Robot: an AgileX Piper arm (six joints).
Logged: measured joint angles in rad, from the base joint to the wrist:
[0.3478, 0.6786, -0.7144, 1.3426, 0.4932, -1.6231]
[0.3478, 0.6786, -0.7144, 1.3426, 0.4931, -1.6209]
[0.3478, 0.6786, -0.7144, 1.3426, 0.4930, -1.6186]
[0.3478, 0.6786, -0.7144, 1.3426, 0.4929, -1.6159]
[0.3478, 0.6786, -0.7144, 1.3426, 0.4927, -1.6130]
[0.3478, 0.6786, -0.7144, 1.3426, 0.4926, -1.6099]
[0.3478, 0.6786, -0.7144, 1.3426, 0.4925, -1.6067]
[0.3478, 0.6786, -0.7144, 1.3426, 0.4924, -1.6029]
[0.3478, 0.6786, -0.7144, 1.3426, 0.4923, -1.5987]
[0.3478, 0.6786, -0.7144, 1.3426, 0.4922, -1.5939]
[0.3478, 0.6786, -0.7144, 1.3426, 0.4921, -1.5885]
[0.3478, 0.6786, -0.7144, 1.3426, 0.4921, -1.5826]
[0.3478, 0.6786, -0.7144, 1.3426, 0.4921, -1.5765]
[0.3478, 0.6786, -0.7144, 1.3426, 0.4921, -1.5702]
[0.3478, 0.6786, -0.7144, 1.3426, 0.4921, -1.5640]
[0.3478, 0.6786, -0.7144, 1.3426, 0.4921, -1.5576]
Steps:
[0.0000, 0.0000, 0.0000, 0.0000, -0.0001, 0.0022]
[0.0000, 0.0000, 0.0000, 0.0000, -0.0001, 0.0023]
[0.0000, 0.0000, 0.0000, 0.0000, -0.0001, 0.0027]
[0.0000, 0.0000, 0.0000, 0.0000, -0.0002, 0.0029]
[0.0000, 0.0000, 0.0000, 0.0000, -0.0001, 0.0031]
[0.0000, 0.0000, 0.0000, 0.0000, -0.0001, 0.0032]
[0.0000, 0.0000, 0.0000, 0.0000, -0.0001, 0.0038]
[0.0000, 0.0000, 0.0000, 0.0000, -0.0001, 0.0042]
[0.0000, 0.0000, 0.0000, 0.0000, -0.0001, 0.0048]
[0.0000, 0.0000, 0.0000, 0.0000, -0.0001, 0.0054]
[0.0000, 0.0000, 0.0000, 0.0000, 0.0000, 0.0059]
[0.0000, 0.0000, 0.0000, 0.0000, 0.0000, 0.0061]
[0.0000, 0.0000, 0.0000, 0.0000, 0.0000, 0.0063]
[0.0000, 0.0000, 0.0000, 0.0000, 0.0000, 0.0062]
[0.0000, 0.0000, 0.0000, 0.0000, 0.0000, 0.0064]

